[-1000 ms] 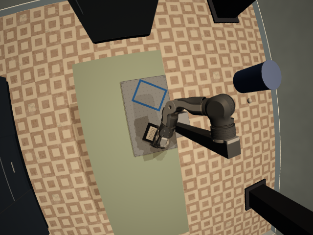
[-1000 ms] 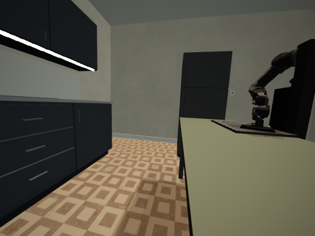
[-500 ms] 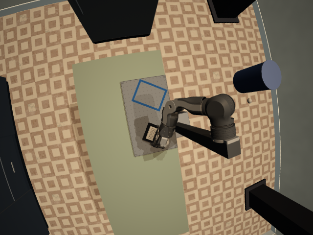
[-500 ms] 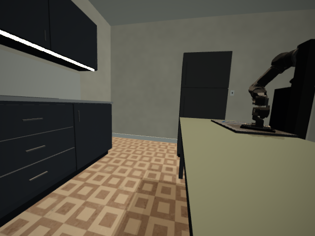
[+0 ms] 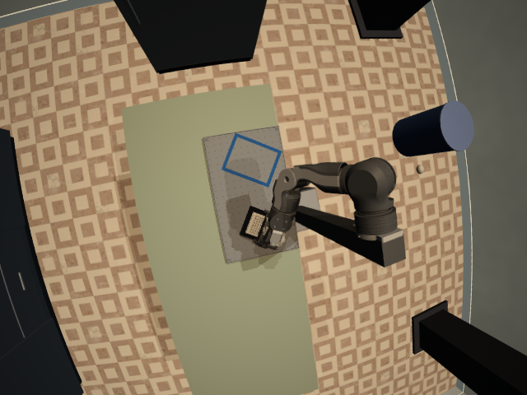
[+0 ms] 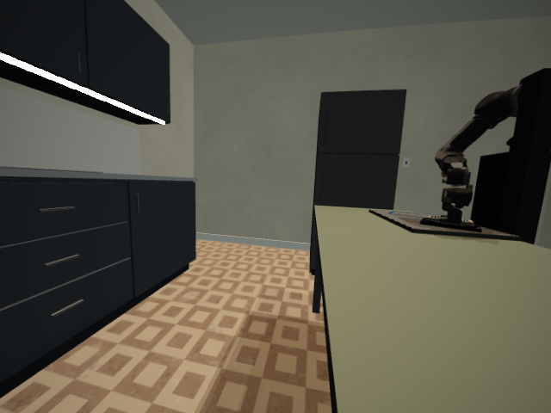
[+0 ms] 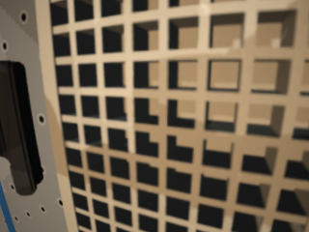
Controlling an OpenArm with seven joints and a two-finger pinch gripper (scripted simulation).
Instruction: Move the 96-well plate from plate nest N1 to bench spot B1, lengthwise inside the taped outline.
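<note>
My gripper is now right at the cream 96-well plate. Also, from my hand: black plate nest N1: 1 cm below.
</note>
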